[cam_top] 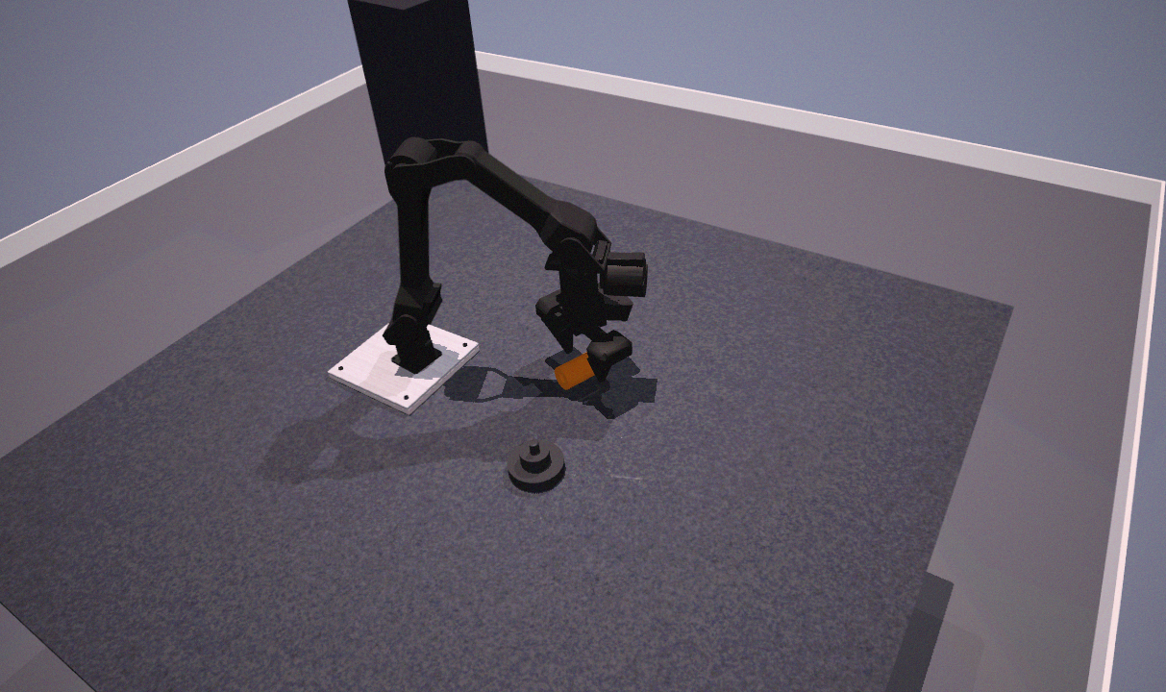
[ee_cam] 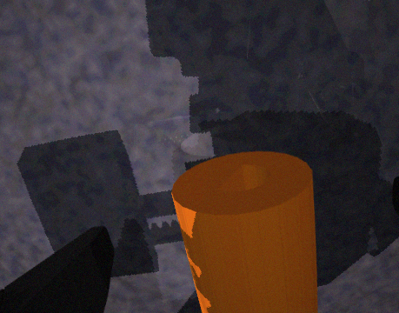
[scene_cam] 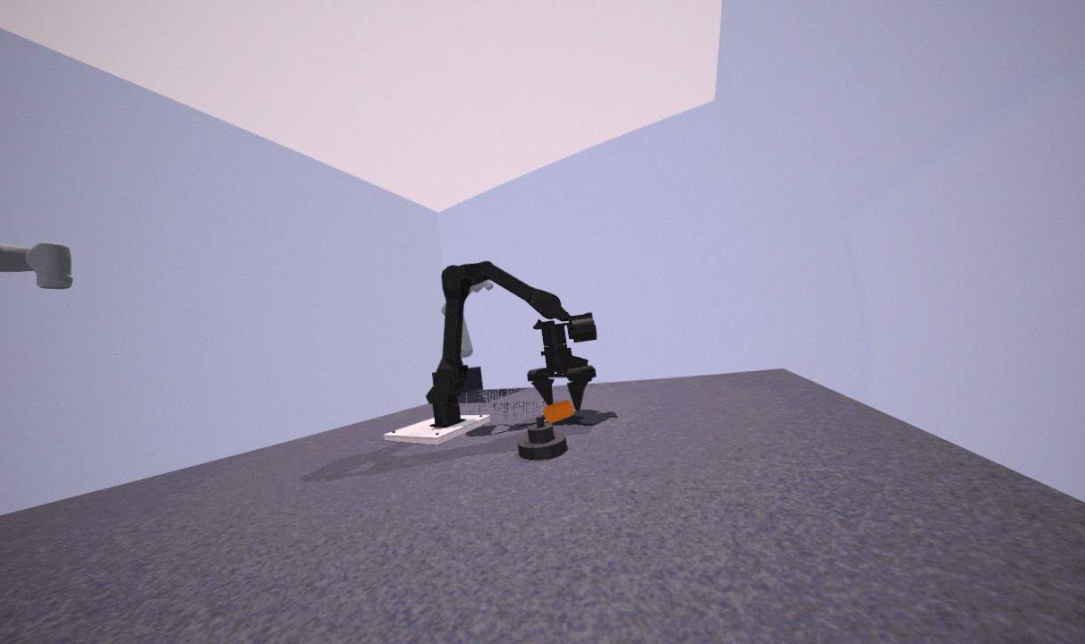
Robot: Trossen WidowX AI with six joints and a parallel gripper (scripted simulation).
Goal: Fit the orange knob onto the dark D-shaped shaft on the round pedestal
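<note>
Now: the orange knob 10 mm behind my gripper tip and 20 mm to the right of it. Also, from my gripper tip: dark round pedestal (70 mm ahead, 200 mm to the right, 10 mm above).
</note>
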